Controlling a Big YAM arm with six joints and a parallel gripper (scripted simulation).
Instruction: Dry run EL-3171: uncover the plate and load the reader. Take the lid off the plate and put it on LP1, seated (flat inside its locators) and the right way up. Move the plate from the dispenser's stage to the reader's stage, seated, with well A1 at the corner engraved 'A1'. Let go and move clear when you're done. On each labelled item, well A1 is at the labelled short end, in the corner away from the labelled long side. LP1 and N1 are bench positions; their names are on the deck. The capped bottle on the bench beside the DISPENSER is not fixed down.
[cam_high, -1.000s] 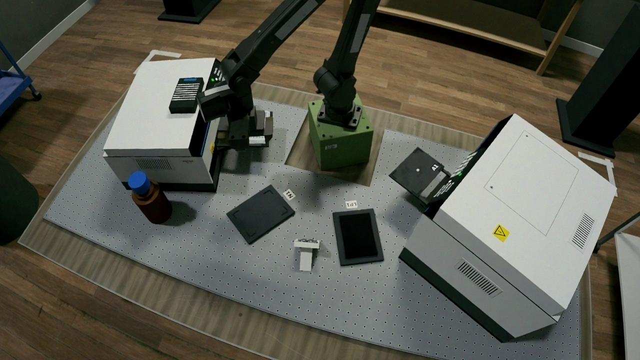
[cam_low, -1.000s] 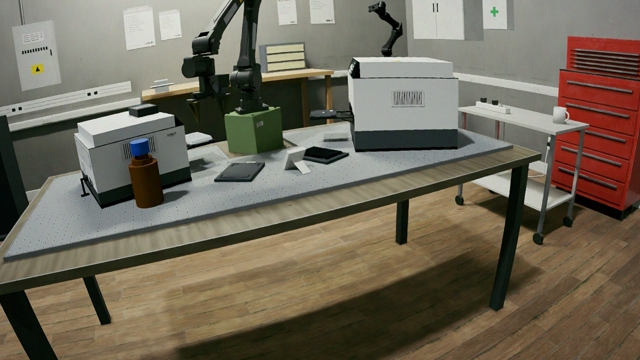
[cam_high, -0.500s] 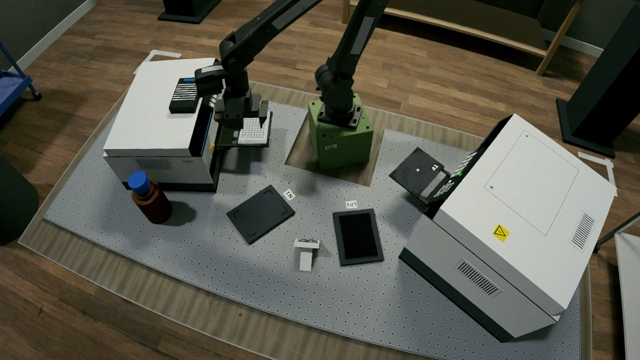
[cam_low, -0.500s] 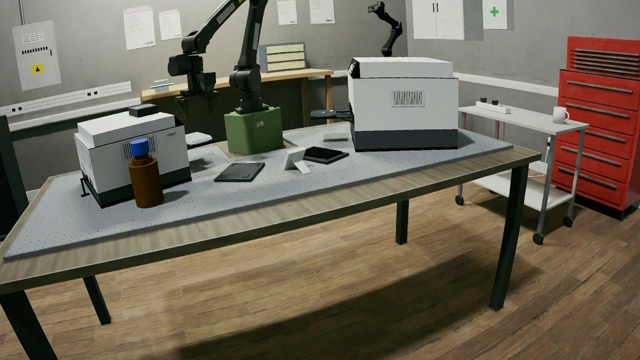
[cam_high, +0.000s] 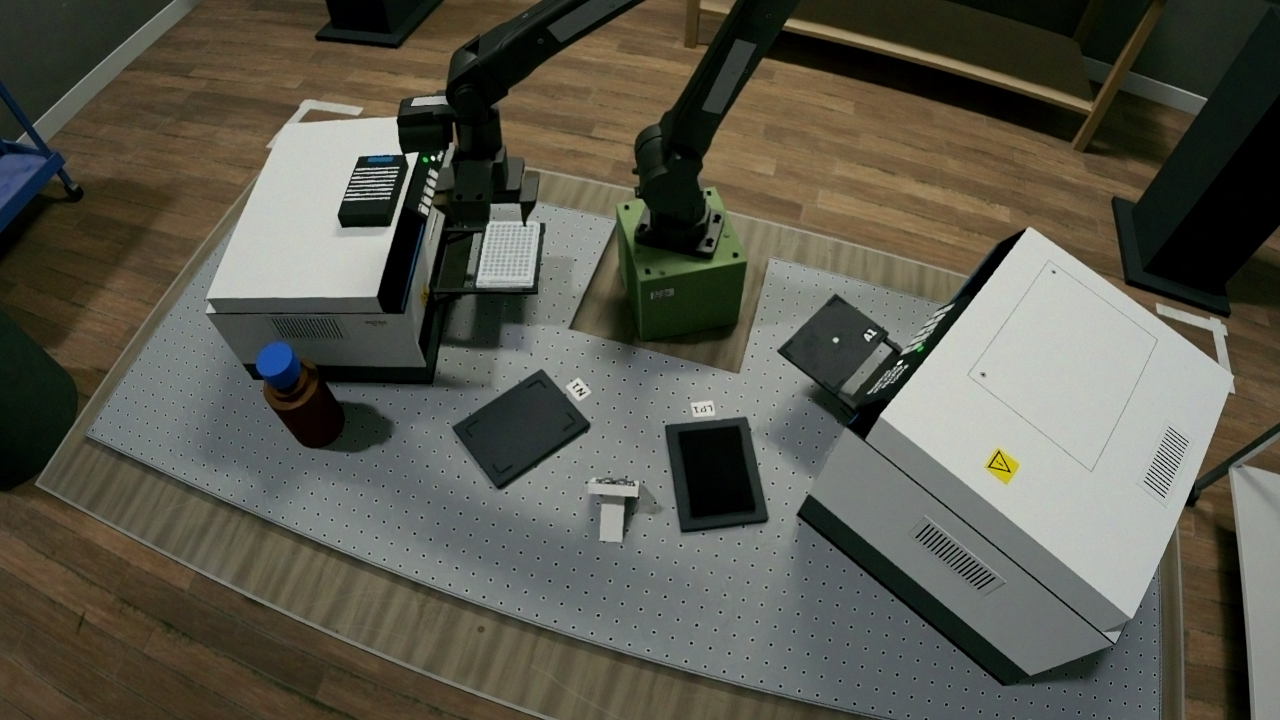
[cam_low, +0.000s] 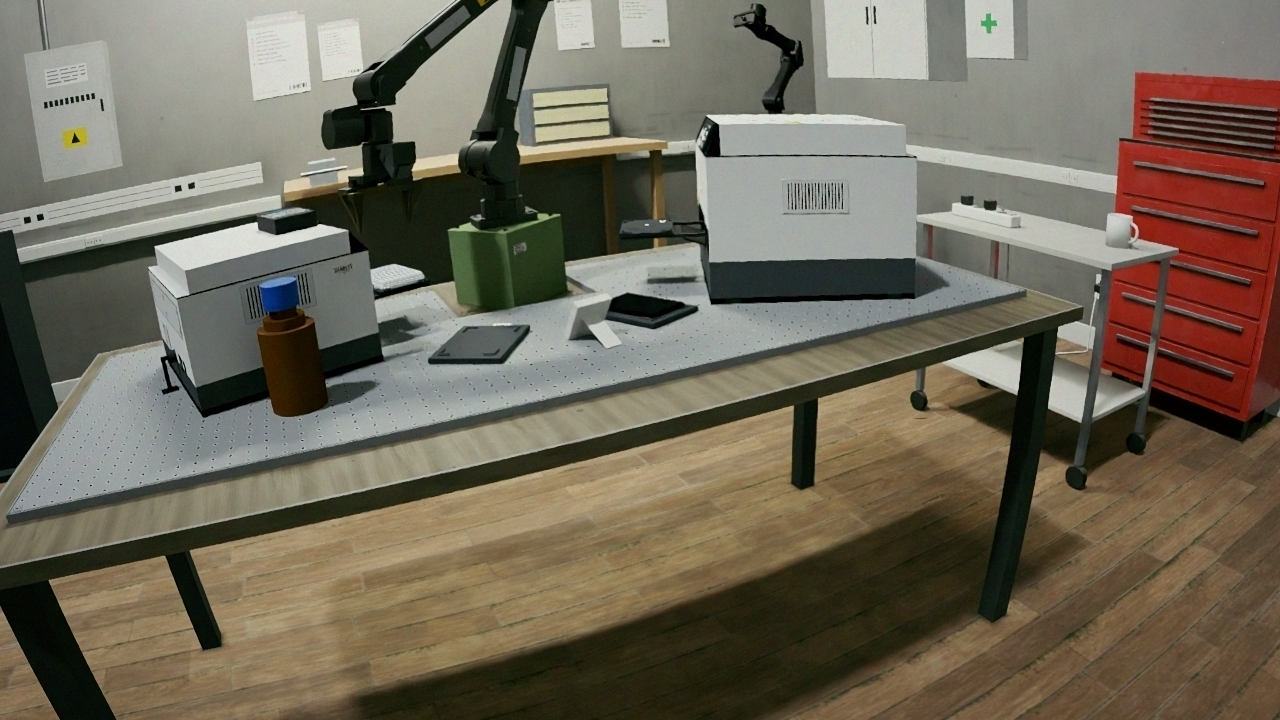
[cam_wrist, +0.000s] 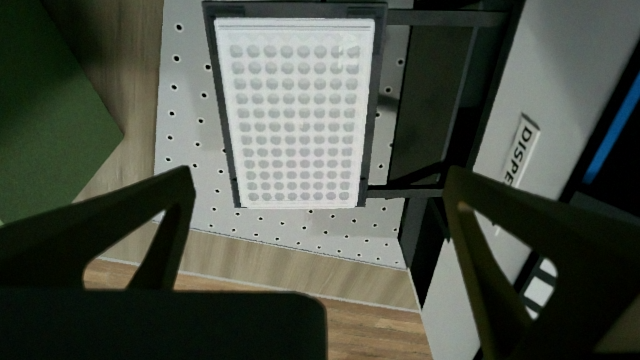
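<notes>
My gripper is now 100 mm above the well plate and 30 mm past it. From my hand the other things lie so: brown capped bottle 300 mm ahead, 190 mm to the right, 80 mm below; dark lid 390 mm to the left, 190 mm ahead, 180 mm below; N1 nest 210 mm ahead, 190 mm below, 110 mm to the left.
</notes>
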